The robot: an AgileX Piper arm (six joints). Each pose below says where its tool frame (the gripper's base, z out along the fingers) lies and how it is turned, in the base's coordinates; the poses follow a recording.
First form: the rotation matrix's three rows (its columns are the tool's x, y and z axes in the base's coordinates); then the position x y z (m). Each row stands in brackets.
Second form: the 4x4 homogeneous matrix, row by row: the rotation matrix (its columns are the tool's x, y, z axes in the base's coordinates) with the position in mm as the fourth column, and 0 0 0 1 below. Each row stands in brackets. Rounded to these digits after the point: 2 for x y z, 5 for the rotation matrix.
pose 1, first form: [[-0.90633 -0.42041 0.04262], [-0.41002 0.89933 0.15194], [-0.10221 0.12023 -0.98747]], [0.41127 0.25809 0.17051]
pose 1, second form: [[-0.90633 -0.42041 0.04262 411.27], [-0.41002 0.89933 0.15194 258.09], [-0.10221 0.12023 -0.98747 170.51], [0 0 0 1]]
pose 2, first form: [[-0.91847 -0.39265 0.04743], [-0.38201 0.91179 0.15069], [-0.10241 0.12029 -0.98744]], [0.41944 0.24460 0.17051]
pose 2, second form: [[-0.91847 -0.39265 0.04743 419.44], [-0.38201 0.91179 0.15069 244.60], [-0.10241 0.12029 -0.98744 170.51], [0 0 0 1]]
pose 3, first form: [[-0.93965 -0.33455 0.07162], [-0.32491 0.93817 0.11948], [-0.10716 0.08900 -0.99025]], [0.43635 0.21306 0.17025]
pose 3, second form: [[-0.93965 -0.33455 0.07162 436.35], [-0.32491 0.93817 0.11948 213.06], [-0.10716 0.08900 -0.99025 170.25], [0 0 0 1]]
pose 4, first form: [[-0.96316 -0.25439 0.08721], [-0.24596 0.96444 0.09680], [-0.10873 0.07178 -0.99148]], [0.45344 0.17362 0.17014]
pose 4, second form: [[-0.96316 -0.25439 0.08721 453.44], [-0.24596 0.96444 0.09680 173.62], [-0.10873 0.07178 -0.99148 170.14], [0 0 0 1]]
